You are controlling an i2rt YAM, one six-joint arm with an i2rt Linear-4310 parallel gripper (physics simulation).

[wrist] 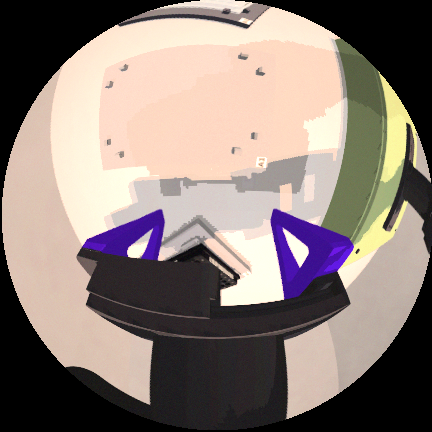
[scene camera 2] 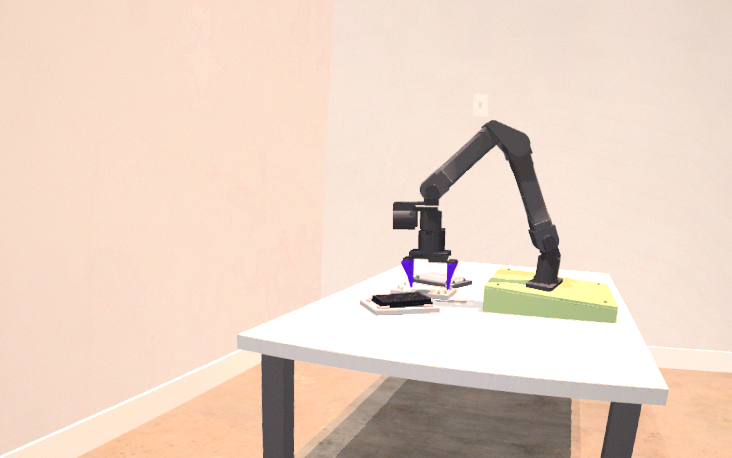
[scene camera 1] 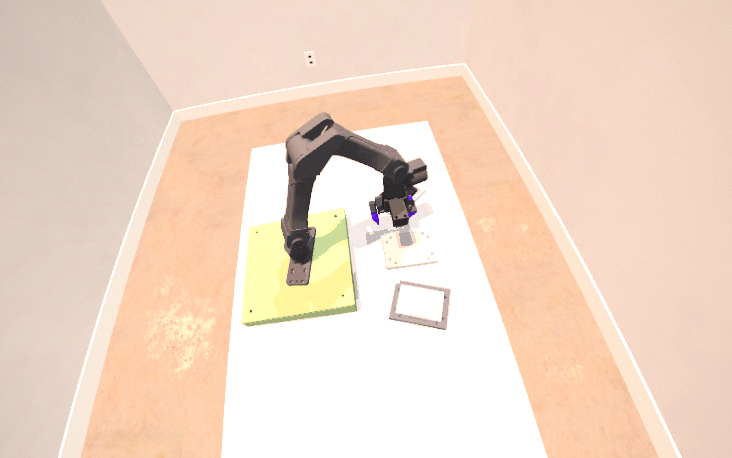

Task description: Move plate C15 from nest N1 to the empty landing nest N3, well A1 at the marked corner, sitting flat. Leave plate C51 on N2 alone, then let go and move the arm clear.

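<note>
My gripper (scene camera 1: 393, 217) (scene camera 2: 430, 287) (wrist: 217, 214) is open and empty, pointing down above the table between the empty nest and the black plate's nest. The black plate (scene camera 2: 402, 299) (wrist: 229, 280) lies on a light nest (scene camera 2: 402, 310); the gripper hides most of both in scene camera 1. The empty pale nest (scene camera 1: 399, 259) (scene camera 2: 439, 294) (wrist: 190, 100), N3, is in the middle; its small corner label (wrist: 261, 162) is not clearly legible. A white plate (scene camera 1: 421, 302) lies on a dark grey nest (scene camera 1: 395, 310) (wrist: 257, 11). I cannot tell which plate is C15.
The arm stands on a yellow-green base block (scene camera 1: 269, 270) (scene camera 2: 550, 311) (wrist: 362, 150), beside the row of nests on the white table (scene camera 2: 485, 345). The arm's shadow falls across the table near the empty nest. Walls stand around the table.
</note>
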